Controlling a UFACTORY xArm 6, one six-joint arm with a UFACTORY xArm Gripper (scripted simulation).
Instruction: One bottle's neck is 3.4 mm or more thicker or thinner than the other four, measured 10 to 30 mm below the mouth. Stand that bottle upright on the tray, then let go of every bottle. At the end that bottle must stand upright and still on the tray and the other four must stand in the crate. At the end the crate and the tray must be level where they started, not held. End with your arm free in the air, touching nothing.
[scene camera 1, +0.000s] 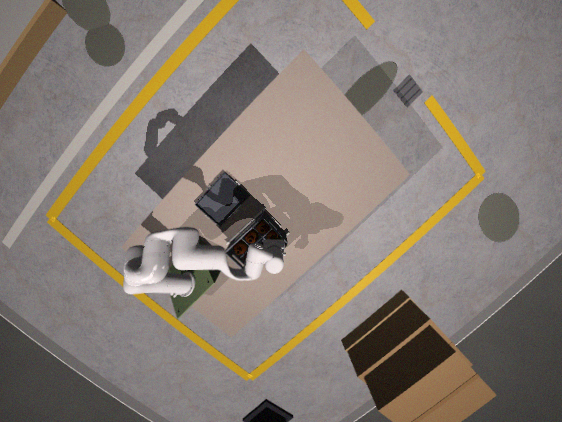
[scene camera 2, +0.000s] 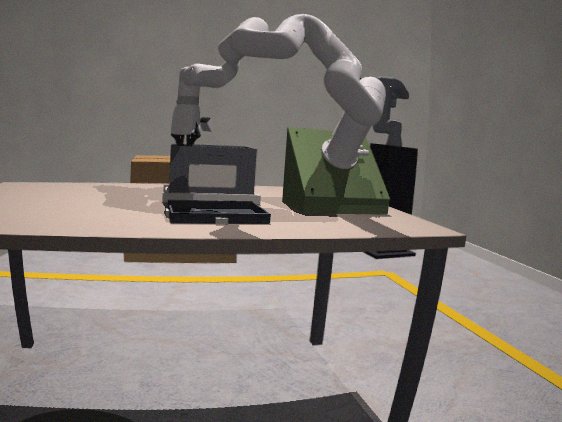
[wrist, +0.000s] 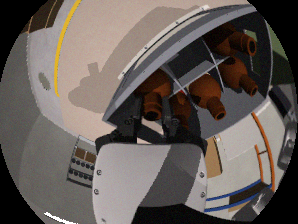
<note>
In view: my gripper (scene camera 2: 184, 155), a dark grey crate (scene camera 2: 217, 169) and a shallow black tray (scene camera 2: 182, 211).
The shallow black tray shows as well in scene camera 1 (scene camera 1: 219, 202). My gripper is seen too in the wrist view (wrist: 152, 102).
</note>
